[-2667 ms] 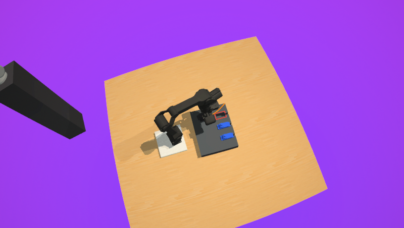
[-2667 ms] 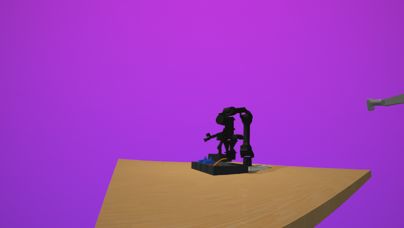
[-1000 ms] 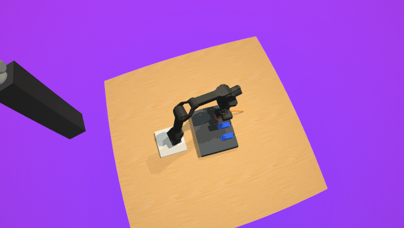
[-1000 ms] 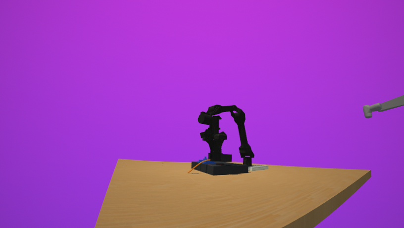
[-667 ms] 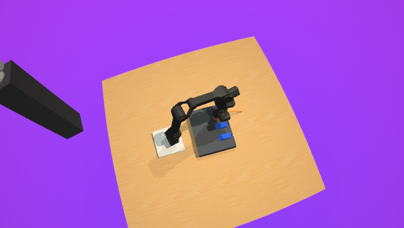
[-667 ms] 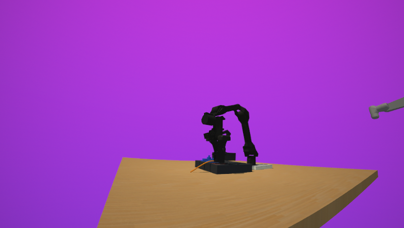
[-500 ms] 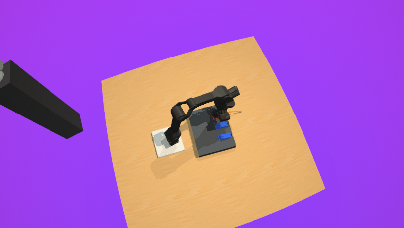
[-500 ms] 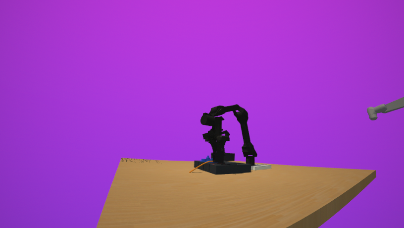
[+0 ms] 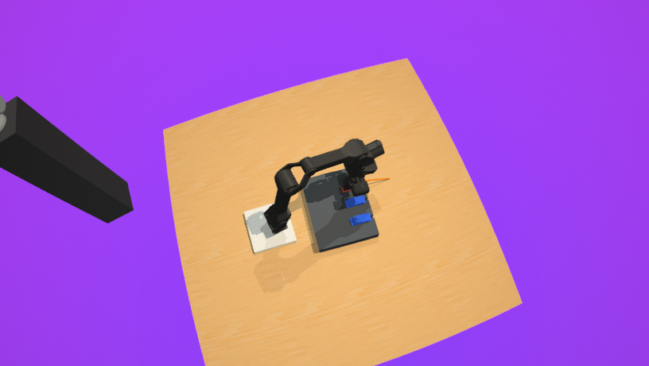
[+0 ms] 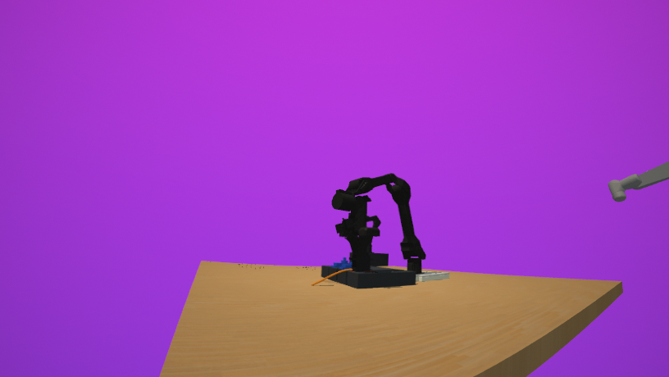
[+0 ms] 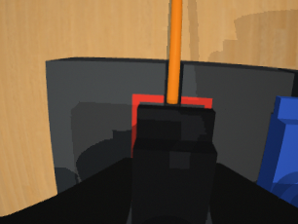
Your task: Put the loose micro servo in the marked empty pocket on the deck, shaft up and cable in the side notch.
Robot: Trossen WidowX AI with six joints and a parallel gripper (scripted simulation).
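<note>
My gripper tip is 140 mm past the dark grey deck, 70 mm above it and 50 mm to the left of it.
</note>
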